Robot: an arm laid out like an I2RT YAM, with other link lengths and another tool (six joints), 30 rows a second.
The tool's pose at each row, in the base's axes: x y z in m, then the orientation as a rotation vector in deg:
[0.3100, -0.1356, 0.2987, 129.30, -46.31, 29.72]
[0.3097, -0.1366, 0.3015, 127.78, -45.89, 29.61]
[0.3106, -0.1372, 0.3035, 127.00, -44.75, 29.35]
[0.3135, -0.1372, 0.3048, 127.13, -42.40, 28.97]
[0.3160, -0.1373, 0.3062, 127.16, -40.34, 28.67]
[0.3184, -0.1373, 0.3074, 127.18, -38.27, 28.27]
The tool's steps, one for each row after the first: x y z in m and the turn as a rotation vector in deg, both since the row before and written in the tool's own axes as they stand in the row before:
[0.0017, 0.0021, -0.0013, -1.42, 0.65, -0.19]
[0.0020, 0.0007, -0.0008, -0.87, 0.53, -0.82]
[0.0029, -0.0013, -0.0005, -0.16, 0.55, -1.82]
[0.0027, -0.0008, -0.0005, -0.18, 0.53, -1.58]
[0.0025, -0.0008, -0.0005, -0.20, 0.47, -1.62]

